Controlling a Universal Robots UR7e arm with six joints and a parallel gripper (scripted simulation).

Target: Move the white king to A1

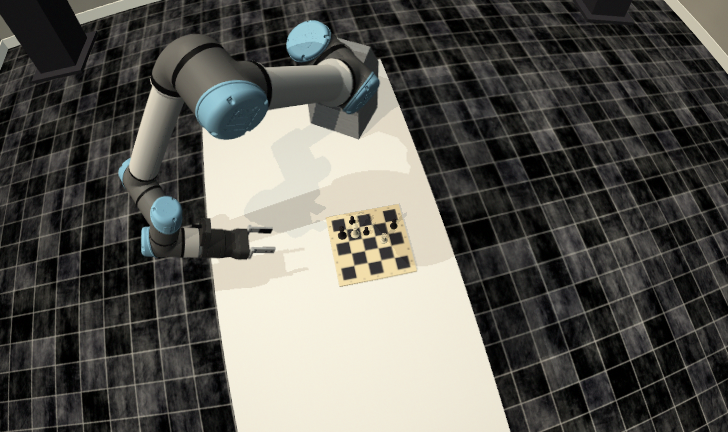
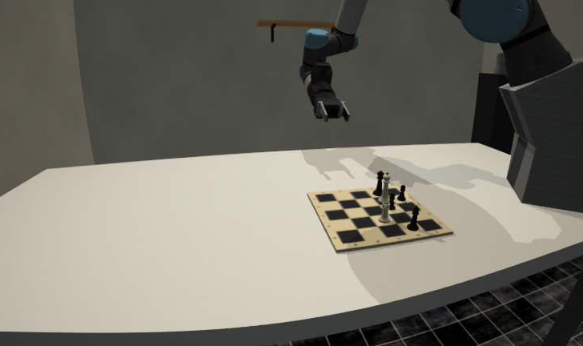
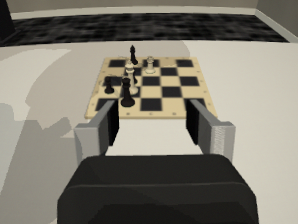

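The white king is 60 mm behind my hand, 230 mm to the left of it and 110 mm below it. The rest, counted from my hand: chessboard: 30 mm behind, 270 mm to the left, 140 mm below.
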